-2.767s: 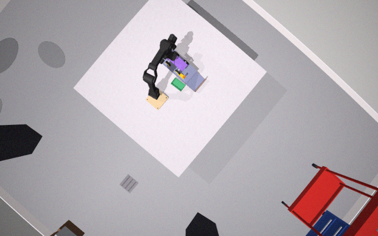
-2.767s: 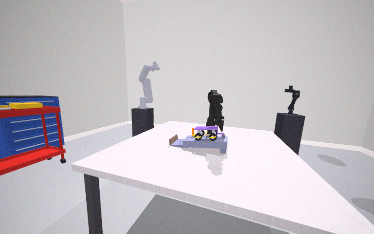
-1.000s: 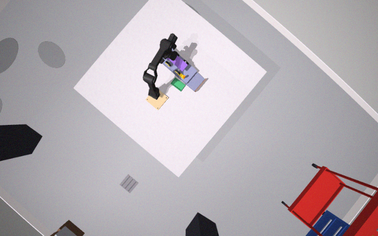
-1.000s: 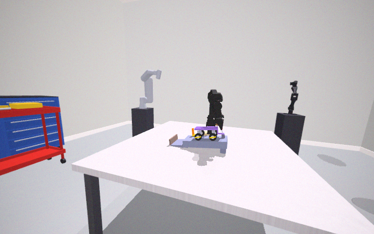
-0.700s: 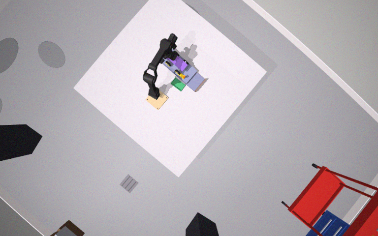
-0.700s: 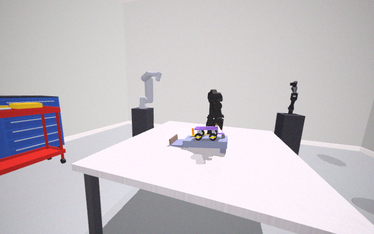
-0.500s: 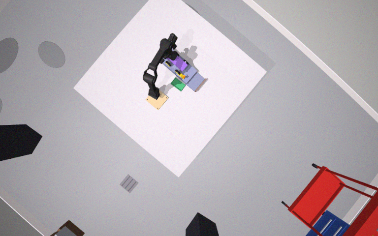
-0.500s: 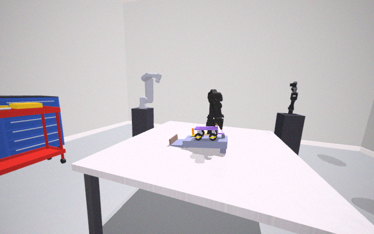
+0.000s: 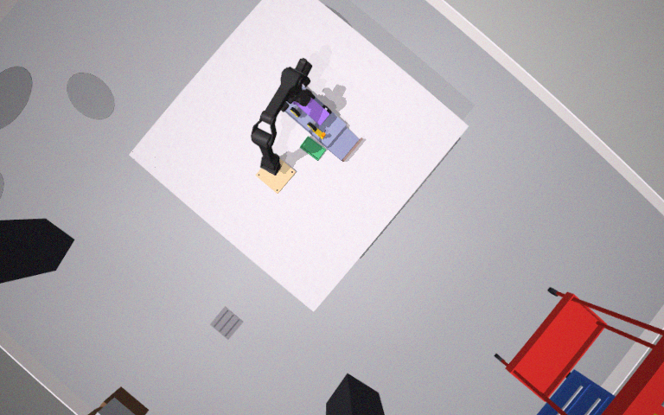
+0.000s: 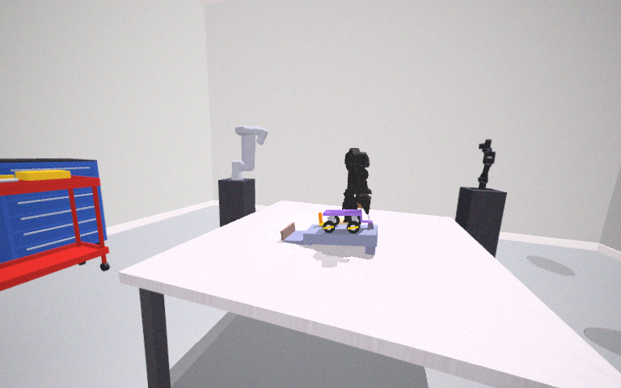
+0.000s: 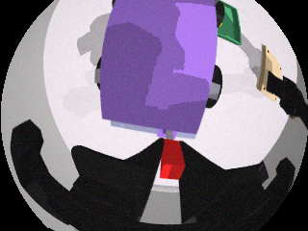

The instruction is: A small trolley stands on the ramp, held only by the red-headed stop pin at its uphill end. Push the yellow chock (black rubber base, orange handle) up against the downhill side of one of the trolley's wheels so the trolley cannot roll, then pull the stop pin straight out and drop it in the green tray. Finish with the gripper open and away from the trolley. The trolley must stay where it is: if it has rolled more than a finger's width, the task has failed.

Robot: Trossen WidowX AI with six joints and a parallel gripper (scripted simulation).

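Now: the green tray 12 cm behind my gripper tip, 20 cm to the right of it and 16 cm below it. Also, from my gripper tip: stop pin (right at my gripper tip); then purple trolley (1 cm ahead, 11 cm to the right, 4 cm below); then blue-grey ramp (1 cm ahead, 11 cm to the right, 11 cm below).
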